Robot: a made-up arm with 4 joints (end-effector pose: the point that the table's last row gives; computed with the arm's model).
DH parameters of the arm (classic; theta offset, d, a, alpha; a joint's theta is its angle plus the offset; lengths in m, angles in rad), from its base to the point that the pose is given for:
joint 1: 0 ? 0.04 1.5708
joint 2: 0 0.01 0.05 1.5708
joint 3: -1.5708 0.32 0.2 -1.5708
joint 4: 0 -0.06 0.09 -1.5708
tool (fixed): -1.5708 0.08 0 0
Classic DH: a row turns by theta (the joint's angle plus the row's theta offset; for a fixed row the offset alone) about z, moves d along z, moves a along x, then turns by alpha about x.
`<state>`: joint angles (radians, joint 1 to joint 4).
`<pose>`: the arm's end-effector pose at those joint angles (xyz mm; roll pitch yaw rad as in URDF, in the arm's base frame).
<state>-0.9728 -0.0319 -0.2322 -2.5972</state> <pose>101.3 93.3 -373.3 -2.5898 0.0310 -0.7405</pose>
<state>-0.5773 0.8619 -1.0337 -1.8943</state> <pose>237.6 -77.2 -367.0 -2.6806 -0.3989 0.6237</pose>
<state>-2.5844 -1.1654 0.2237 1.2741</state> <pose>201.0 -50.8 -45.8 0.7970 1.1108 -3.1076</pose>
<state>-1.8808 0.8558 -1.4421 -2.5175</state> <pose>-131.9 -257.2 -325.0 2.9140 -0.0971 -0.3946</pose>
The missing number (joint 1, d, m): 0.06
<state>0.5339 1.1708 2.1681 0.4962</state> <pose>342.1 90.8 240.2 1.5943 0.5445 -1.2958</pose>
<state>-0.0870 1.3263 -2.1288 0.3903</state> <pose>195.6 -212.6 -120.0 -0.8945 0.5395 1.6338</pose>
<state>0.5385 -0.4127 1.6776 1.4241</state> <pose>89.8 94.9 -216.9 1.0135 -0.0428 -1.1302</pose>
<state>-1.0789 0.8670 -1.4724 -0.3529</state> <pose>2.4 -87.2 -321.8 -1.2175 -0.0750 0.4281</pose>
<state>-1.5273 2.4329 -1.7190 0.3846</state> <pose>-92.6 -328.0 96.2 -2.0537 0.0963 -0.0694</pose>
